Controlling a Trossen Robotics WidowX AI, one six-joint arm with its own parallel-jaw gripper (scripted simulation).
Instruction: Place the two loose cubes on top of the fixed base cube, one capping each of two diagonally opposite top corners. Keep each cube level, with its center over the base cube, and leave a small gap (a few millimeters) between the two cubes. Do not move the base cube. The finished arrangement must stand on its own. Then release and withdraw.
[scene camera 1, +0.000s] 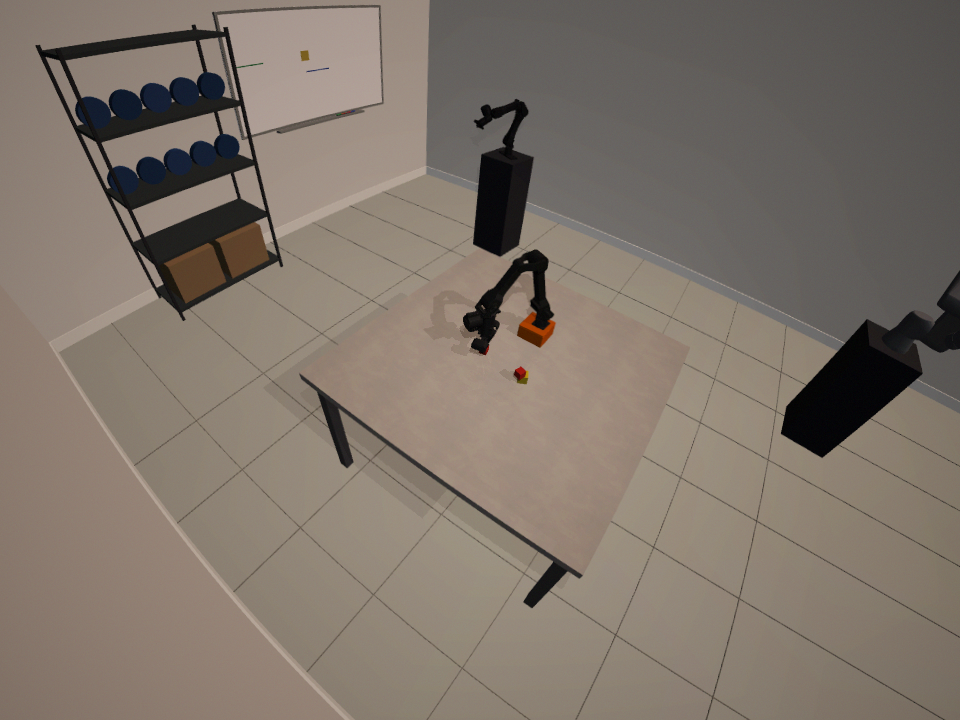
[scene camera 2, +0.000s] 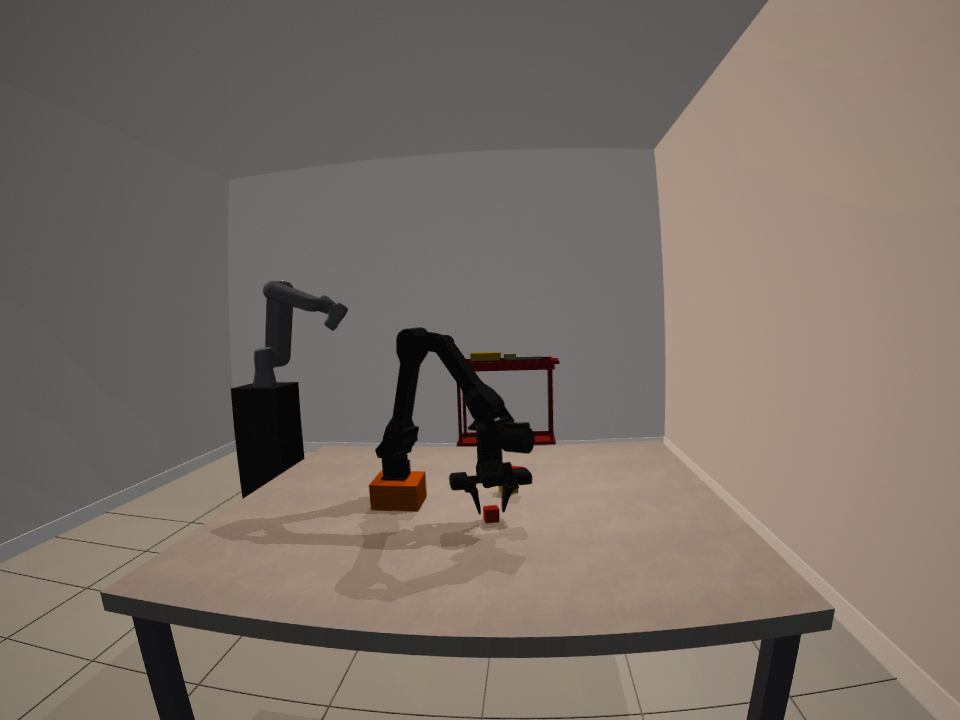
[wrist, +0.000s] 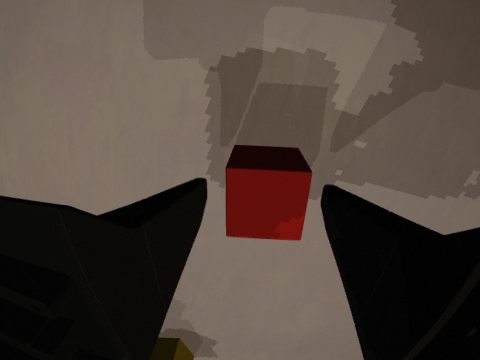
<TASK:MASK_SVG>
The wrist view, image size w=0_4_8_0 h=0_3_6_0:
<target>my gripper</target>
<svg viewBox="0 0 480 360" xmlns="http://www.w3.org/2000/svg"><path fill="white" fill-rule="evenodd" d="M324 185L321 196L324 227L327 229L328 241L331 243L333 256L343 281L364 360L480 360L480 227L440 235L439 232L425 228L424 225L421 227L409 219L381 208L380 205L369 203L355 193L348 193L336 185ZM207 179L196 177L148 199L141 199L97 216L69 205L0 196L0 360L151 360L156 339L167 317L165 313L172 303L181 272L187 264L189 252L195 244L196 233L203 220L208 197Z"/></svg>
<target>red cube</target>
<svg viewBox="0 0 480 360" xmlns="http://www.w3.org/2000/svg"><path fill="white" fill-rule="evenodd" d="M235 144L231 157L229 157L227 168L225 168L225 171L227 171L227 236L300 241L312 183L312 169L309 167L308 161L301 155L300 149L273 147L273 145Z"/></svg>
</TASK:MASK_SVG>
